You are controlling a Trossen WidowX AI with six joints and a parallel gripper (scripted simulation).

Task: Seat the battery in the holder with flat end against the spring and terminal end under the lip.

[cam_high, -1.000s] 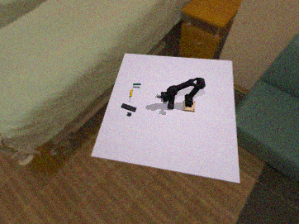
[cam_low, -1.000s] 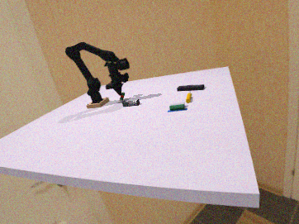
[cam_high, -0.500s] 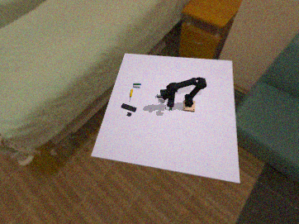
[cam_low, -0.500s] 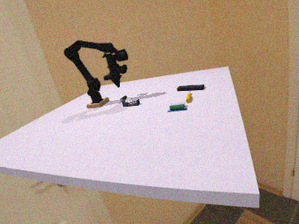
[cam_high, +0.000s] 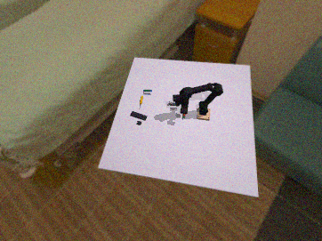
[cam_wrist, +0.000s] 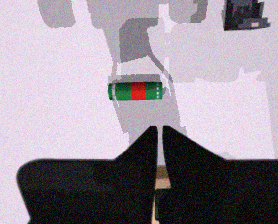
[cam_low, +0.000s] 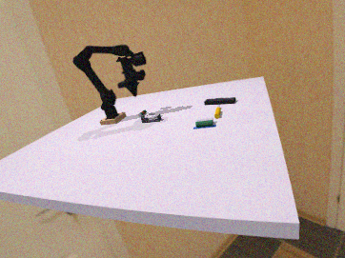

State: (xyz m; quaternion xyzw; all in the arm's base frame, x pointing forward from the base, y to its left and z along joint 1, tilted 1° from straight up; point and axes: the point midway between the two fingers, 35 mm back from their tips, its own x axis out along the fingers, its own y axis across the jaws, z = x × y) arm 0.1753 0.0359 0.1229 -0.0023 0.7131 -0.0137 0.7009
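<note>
Right now the battery is 2 cm to the left of my gripper tip and 11 cm below it. Also, from my gripper tip: black remote (44 cm ahead, 8 cm to the left, 10 cm below); then yellow screwdriver (45 cm ahead, 6 cm to the right, 11 cm below).
</note>
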